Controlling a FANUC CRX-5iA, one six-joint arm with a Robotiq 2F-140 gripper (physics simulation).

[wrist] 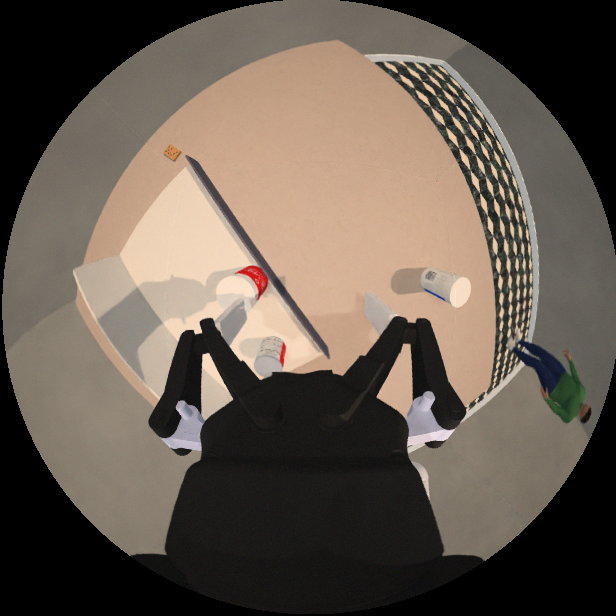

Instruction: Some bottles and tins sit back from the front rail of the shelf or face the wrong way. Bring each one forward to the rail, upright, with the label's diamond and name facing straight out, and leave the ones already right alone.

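My gripper [304,313] is open and empty, high above the scene, with its fingers spread wide. A tin with a red label [244,284] stands on the pale shelf board [172,247], close to the dark front rail [258,252], just beyond my left fingertip. A second tin with a grey and red label [270,355] stands on the same side of the rail, partly hidden by the gripper body. A white tin with a blue-marked label [447,285] stands apart on the tan surface on the other side of the rail, beyond my right fingertip. I cannot read any label's facing.
A black-and-cream chequered panel [482,172] with a pale border runs along the right edge of the tan surface. A small orange square [172,152] lies near the rail's far end. A figure in green and blue [560,382] is at the right.
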